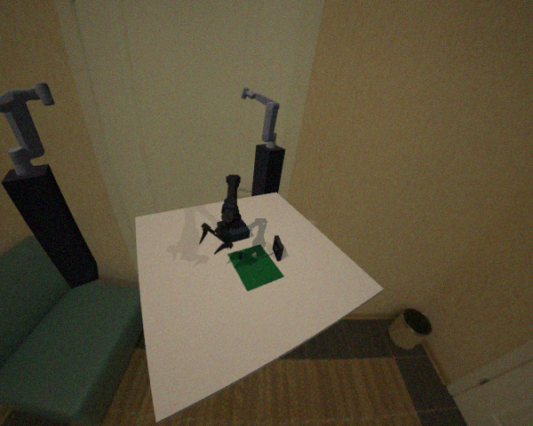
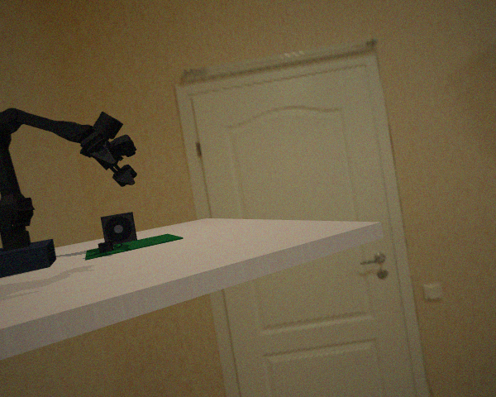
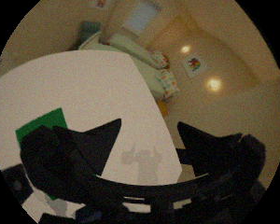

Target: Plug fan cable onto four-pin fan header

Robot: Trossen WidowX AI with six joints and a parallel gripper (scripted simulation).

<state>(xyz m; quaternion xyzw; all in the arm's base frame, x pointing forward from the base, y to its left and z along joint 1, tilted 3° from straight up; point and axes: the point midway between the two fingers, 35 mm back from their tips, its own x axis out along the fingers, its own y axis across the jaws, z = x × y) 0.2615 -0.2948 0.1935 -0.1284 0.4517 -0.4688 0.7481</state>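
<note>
The dark fan plug lies 3 cm behind my gripper tip, 24 cm to the left of it and 21 cm below it. From my gripper tip the other things lie so: green board (6 cm ahead, 28 cm to the left, 24 cm below); then pale fan header (1 cm behind, 33 cm to the left, 23 cm below); then black fan (6 cm ahead, 45 cm to the left, 17 cm below).
</note>
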